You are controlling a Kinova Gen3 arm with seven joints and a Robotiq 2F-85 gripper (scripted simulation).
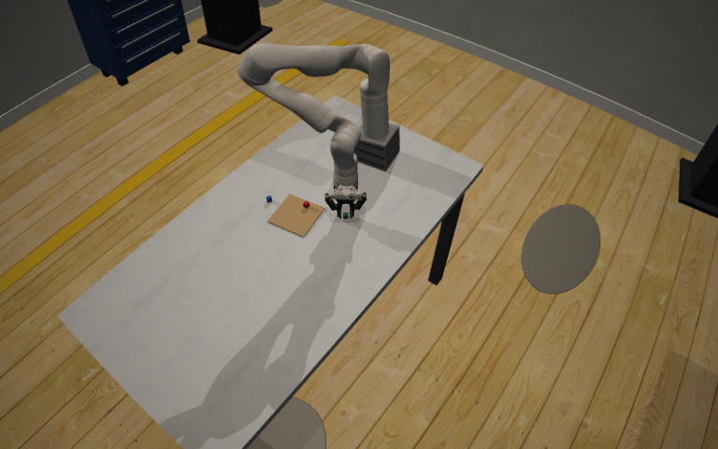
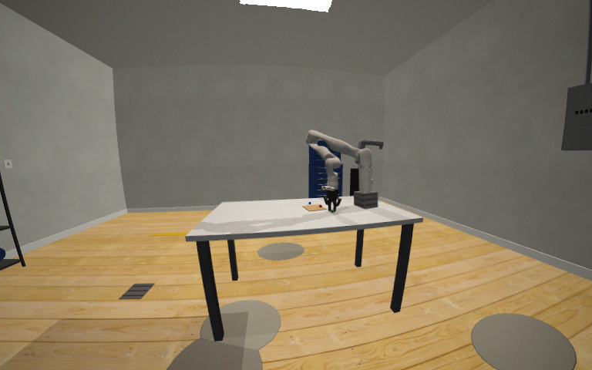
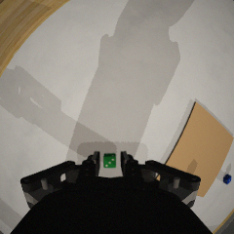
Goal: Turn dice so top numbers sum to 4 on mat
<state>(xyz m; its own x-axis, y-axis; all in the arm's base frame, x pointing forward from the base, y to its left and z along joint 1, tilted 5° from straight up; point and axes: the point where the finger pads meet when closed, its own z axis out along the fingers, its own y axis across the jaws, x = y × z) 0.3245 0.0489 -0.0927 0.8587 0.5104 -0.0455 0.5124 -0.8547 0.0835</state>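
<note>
The green die lies 2 cm below my hand. The rest, counted from my hand: blue die (26 cm to the right, 6 cm ahead, 2 cm below); then tan mat (15 cm to the right, 7 cm ahead, 2 cm below); then red die (14 cm to the right, 2 cm ahead, 1 cm below).
</note>
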